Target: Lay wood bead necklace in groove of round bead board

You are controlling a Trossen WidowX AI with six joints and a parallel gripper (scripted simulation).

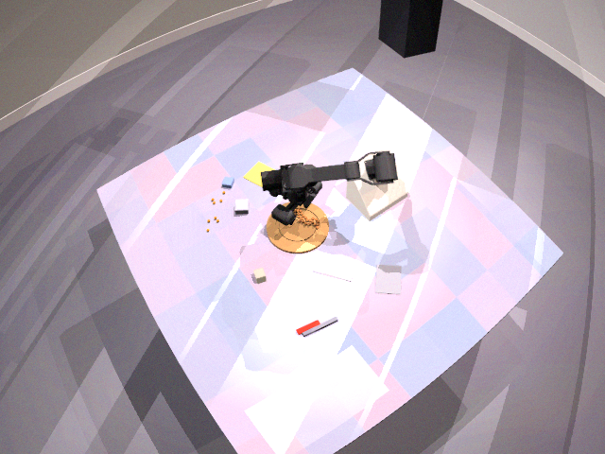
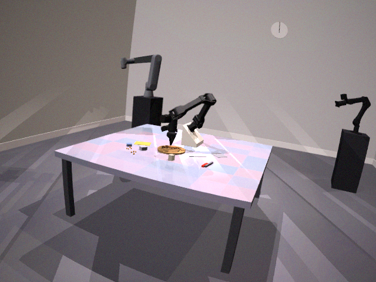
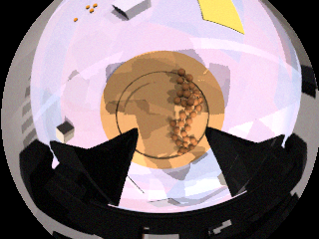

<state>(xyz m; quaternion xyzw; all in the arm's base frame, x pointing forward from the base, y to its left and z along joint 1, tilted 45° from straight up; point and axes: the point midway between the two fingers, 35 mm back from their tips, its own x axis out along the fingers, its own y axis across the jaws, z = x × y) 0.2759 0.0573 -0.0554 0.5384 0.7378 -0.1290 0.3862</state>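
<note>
Now: the round bead board 10 mm ahead of my gripper tip, 10 mm to the left of it and 40 mm below it. The rest, counted from my gripper tip: cream cube 190 mm ahead, 120 mm to the left, 30 mm below; white block 130 mm ahead, 150 mm to the right, 30 mm below; thin rod 220 mm to the left, 40 mm below.
</note>
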